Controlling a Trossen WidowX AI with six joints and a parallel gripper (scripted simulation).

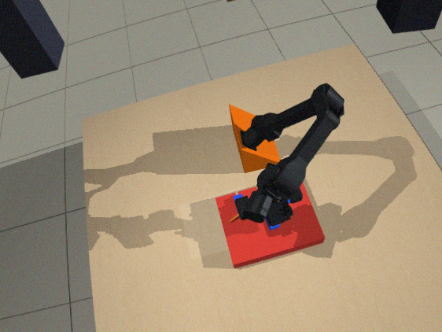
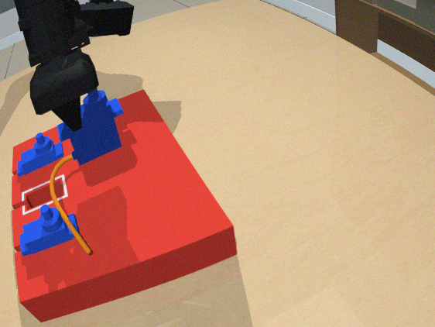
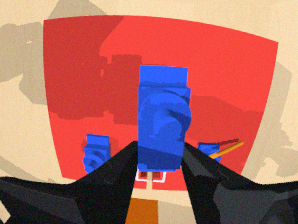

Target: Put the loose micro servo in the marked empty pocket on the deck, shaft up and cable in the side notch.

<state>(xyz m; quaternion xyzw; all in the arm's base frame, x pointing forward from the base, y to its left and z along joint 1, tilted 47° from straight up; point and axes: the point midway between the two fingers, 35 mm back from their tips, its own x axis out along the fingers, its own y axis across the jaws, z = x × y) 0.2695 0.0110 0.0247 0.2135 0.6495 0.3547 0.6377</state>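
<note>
The red deck is 30 mm ahead of my gripper tip and 100 mm below it.
</note>
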